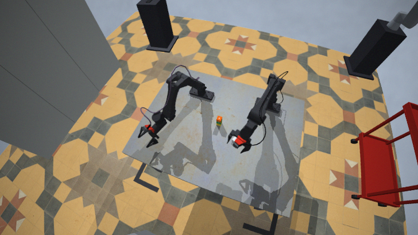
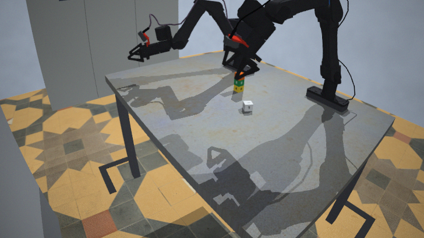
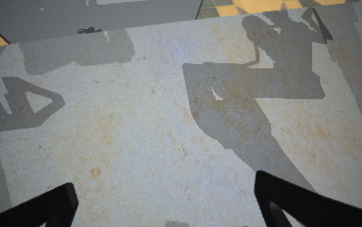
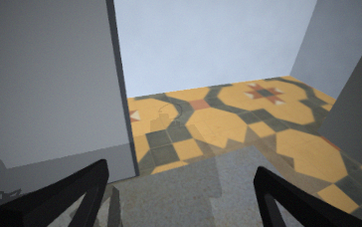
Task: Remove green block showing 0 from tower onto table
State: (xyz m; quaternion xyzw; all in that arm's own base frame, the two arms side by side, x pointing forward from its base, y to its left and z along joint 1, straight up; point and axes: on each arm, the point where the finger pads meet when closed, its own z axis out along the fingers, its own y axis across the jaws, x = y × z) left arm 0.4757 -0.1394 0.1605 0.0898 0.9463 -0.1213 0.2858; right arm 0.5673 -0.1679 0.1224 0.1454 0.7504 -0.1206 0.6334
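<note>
The orange block showing 2 is 220 mm behind my left hand, 140 mm to the right of it and 110 mm below it. From my left hand the other things lie so: yellow block (220 mm behind, 170 mm below, 140 mm to the right); then green block showing 0 (220 mm behind, 140 mm to the right, 140 mm below).
</note>
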